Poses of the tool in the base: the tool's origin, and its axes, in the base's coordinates. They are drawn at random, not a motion.
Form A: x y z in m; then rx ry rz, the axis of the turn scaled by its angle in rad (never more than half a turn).
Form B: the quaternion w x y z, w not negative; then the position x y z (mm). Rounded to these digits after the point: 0 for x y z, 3 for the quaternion.
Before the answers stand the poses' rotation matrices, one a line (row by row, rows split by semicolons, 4 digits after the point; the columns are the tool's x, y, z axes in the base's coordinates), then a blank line. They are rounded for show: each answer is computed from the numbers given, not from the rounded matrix.
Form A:
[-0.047 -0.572 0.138 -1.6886 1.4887 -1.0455]
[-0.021 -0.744 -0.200 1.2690 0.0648 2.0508]
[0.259 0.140 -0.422 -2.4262 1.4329 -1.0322]
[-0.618 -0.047 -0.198 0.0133 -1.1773 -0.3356]
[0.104 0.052 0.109 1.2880 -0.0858 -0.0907]
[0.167 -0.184 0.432 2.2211 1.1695 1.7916]
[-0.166 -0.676 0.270 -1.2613 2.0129 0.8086]
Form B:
0.0383 -0.4724 0.8805; -0.9886 -0.1463 -0.0354; 0.1455 -0.8692 -0.4726
-0.2628 -0.5416 0.7985; 0.5909 -0.7445 -0.3105; 0.7627 0.3903 0.5157
0.3108 -0.7200 0.6204; -0.8166 -0.5364 -0.2134; 0.4865 -0.4403 -0.7547
0.3397 0.2509 -0.9064; -0.2647 0.9503 0.1639; 0.9025 0.1843 0.3893
0.9932 0.0195 -0.1145; -0.1154 0.2764 -0.9541; 0.0131 0.9608 0.2768
0.0382 0.5123 0.8579; 0.5792 -0.7110 0.3988; 0.8143 0.4817 -0.3239
-0.3502 -0.9189 0.1815; -0.5380 0.3559 0.7641; -0.7667 0.1699 -0.6191

[0.324 -0.644 0.567 -0.399 -47 -572 138]
[0.357 0.491 0.025 0.794 -21 -744 -200]
[0.070 -0.807 0.476 -0.343 259 140 -422]
[0.818 0.006 -0.553 -0.158 -618 -47 -198]
[0.798 0.600 -0.040 -0.042 104 52 109]
[0.029 0.720 0.379 0.581 167 -184 432]
[0.311 -0.478 0.762 0.306 -166 -676 270]

